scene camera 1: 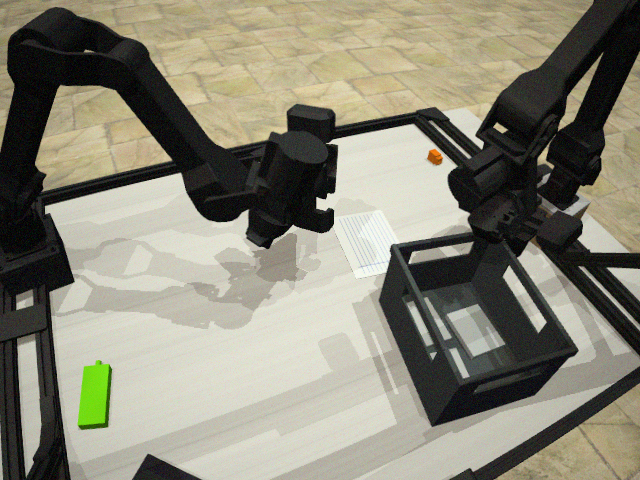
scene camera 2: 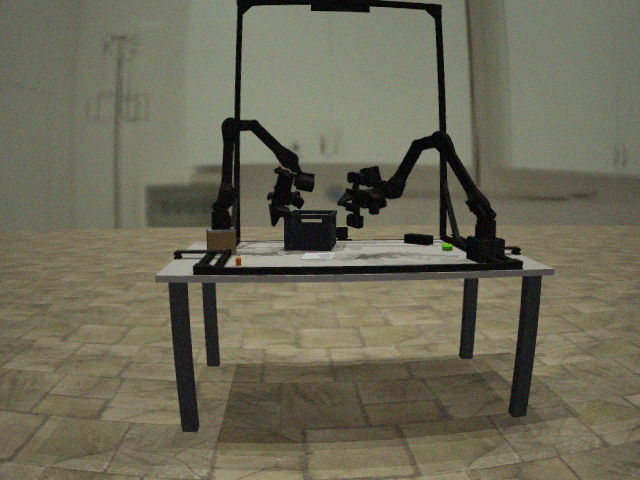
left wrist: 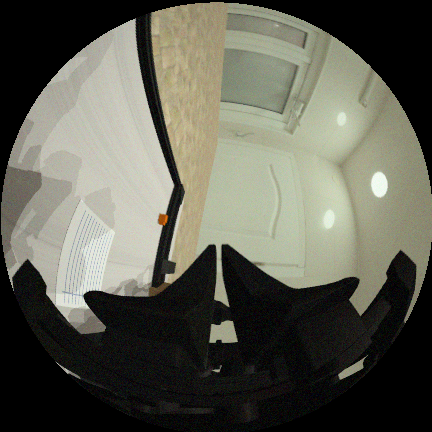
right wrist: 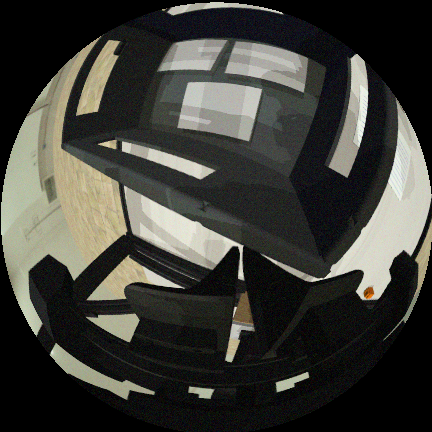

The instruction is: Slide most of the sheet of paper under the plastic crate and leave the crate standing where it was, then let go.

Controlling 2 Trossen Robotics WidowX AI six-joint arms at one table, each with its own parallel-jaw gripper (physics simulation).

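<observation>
The lined white sheet of paper lies flat on the table beside the dark plastic crate. In scene camera 1 the crate hides the paper's near right edge; how far that edge reaches cannot be told. The crate stands upright. My left gripper is shut and empty, above the table near the paper, pointing sideways. My right gripper is shut and empty beside the crate's top rim; its fingertips are hard to make out in scene camera 1.
A small orange block lies by the table frame. A green bottle-shaped block lies near my left arm's base. A black block and a brown box are also on the table.
</observation>
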